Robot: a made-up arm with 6 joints.
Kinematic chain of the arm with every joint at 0, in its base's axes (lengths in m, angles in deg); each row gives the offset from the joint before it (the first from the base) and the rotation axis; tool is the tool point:
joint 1: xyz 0 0 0.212 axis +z
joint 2: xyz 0 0 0 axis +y
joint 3: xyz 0 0 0.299 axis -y
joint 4: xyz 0 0 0 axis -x
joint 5: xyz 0.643 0 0 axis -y
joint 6: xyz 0 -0.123 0 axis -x
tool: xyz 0 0 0
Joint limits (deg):
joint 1: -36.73..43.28
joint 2: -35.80..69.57
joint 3: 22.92..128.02
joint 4: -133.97..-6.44
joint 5: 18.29..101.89
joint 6: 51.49..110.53
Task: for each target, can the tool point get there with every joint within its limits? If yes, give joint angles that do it. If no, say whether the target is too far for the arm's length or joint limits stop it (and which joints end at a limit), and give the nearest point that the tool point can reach.
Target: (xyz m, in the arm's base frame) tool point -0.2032 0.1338 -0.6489
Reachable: no: joint limits stop it (at a limit: joint 1, joint 2, joint 3) | nearest point 0.4410 0.4580 -0.2329 | short by 0.833 m
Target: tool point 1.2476 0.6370 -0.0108
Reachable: no: too far | nearest point 0.8092 0.4132 0.1329 | short by 0.513 m
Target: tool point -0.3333 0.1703 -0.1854
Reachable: no: joint limits stop it (at a limit: joint 1, joint 2, joint 3) | nearest point 0.4276 0.4842 -0.2252 | short by 0.824 m
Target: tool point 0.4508 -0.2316 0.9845
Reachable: yes | joints -24.71 11.89 69.73 -79.71 55.54 61.88
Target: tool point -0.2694 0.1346 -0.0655
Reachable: no: joint limits stop it (at a limit: joint 1, joint 2, joint 3) | nearest point 0.4286 0.4818 -0.2260 | short by 0.796 m
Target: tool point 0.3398 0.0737 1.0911
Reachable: yes | joints 31.55 11.67 81.03 -20.86 25.94 68.12
